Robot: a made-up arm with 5 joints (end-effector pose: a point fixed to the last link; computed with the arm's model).
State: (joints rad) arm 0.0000 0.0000 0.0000 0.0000 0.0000
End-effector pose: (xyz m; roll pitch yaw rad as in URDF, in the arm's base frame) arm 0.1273 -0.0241 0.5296 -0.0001 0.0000 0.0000
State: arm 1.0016 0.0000 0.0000 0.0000 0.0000
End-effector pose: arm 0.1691 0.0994 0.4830 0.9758 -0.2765 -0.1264
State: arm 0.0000 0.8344 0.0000 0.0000 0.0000
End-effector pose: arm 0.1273 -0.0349 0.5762 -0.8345 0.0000 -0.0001
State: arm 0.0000 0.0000 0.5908 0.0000 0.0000
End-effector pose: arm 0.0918 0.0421 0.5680 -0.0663 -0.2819 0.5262
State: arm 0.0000 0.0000 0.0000 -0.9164 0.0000
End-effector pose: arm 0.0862 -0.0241 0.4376 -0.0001 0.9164 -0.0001
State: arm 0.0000 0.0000 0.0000 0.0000 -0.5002
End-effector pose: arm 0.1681 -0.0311 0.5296 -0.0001 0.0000 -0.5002
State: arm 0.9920 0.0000 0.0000 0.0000 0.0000
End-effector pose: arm 0.1687 0.0981 0.4828 0.9661 -0.2746 -0.1239
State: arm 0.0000 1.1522 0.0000 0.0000 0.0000
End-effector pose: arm 0.1273 -0.0285 0.5937 -1.1523 0.0000 -0.0001
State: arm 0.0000 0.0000 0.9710 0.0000 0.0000
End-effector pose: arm 0.0482 0.0705 0.5850 -0.1919 -0.4278 0.9013
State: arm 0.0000 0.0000 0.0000 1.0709 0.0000
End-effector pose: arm 0.0642 -0.0241 0.6272 -0.0001 -1.0709 0.0001
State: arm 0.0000 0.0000 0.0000 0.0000 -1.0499
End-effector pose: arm 0.2031 -0.0601 0.5296 -0.0001 0.0000 -1.0499
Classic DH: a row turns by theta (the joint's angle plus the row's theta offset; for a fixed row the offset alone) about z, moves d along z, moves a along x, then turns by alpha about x. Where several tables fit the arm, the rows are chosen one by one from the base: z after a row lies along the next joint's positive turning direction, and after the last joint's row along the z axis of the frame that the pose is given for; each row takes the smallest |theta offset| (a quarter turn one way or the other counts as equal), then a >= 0, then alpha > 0; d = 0 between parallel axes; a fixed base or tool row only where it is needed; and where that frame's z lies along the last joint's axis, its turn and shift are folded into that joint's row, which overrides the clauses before.
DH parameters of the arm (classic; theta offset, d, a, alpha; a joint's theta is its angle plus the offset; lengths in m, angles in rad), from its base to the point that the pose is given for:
base (fixed): 1.2512 0.623 0.1249 1.5516
joint 1: 1.5128 0.2918 -0.0637 -2.8215
joint 2: 0.9918 0.3323 -0.0786 1.5875
joint 3: 1.5613 -0.0004 -0.0296 -1.0529
joint 4: 0.0192 0.0625 -0.1206 1.5708
joint 5: -1.4894 0 0.0837 0
tool (fixed): -1.6522 0.0044 0 0

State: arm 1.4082 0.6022 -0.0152 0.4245 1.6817
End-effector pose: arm 0.1042 0.0530 0.4136 -0.9220 -0.6612 1.7198
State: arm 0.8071 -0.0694 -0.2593 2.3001 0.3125
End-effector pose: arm -0.0111 0.0442 0.4827 2.2203 -0.7914 -2.7852
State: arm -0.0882 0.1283 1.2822 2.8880 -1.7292
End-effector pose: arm -0.0306 -0.2434 0.5672 -3.1385 -0.3722 -0.2620
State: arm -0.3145 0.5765 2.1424 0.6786 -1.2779
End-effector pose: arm -0.1326 0.1094 0.7171 0.3768 -0.3374 0.9236
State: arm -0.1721 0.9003 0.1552 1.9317 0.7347
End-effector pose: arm -0.0145 -0.0074 0.6552 -1.6220 0.1994 1.9981
